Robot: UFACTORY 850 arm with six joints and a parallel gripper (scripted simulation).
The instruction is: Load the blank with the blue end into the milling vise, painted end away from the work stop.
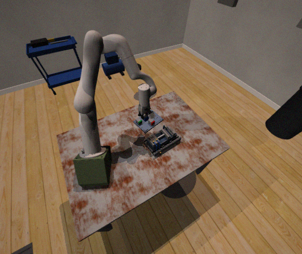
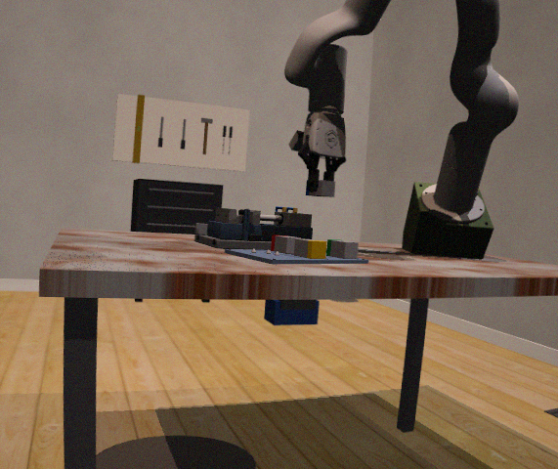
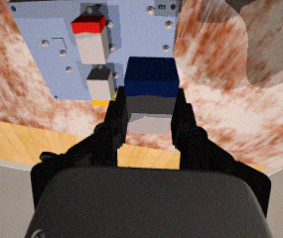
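Right now the blue-ended blank is 2 cm below my hand. From my hand the other things lie so: yellow-ended blank: 16 cm below, 12 cm to the left, 5 cm ahead; then green-ended blank: 16 cm below, 8 cm to the left, 3 cm behind; then red-ended blank: 16 cm below, 8 cm ahead, 3 cm to the left.
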